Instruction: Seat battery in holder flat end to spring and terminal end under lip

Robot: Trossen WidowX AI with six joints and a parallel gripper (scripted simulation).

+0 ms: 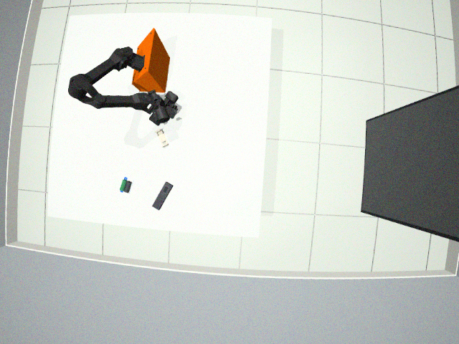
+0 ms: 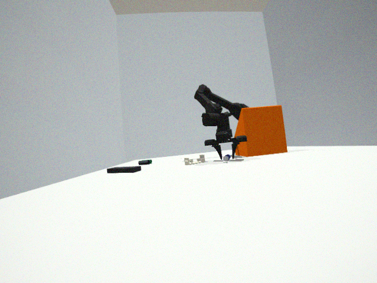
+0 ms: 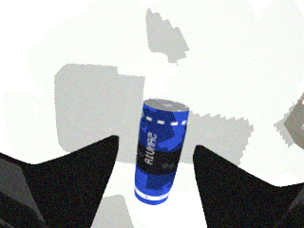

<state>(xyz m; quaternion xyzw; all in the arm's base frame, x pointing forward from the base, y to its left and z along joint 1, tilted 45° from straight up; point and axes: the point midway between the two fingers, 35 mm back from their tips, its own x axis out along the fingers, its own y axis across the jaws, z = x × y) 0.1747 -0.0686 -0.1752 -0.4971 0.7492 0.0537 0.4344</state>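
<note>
Right now the battery is 10 mm above my gripper tip. The rest, counted from my gripper tip: black bar 470 mm ahead, 40 mm to the right, 10 mm above.
</note>
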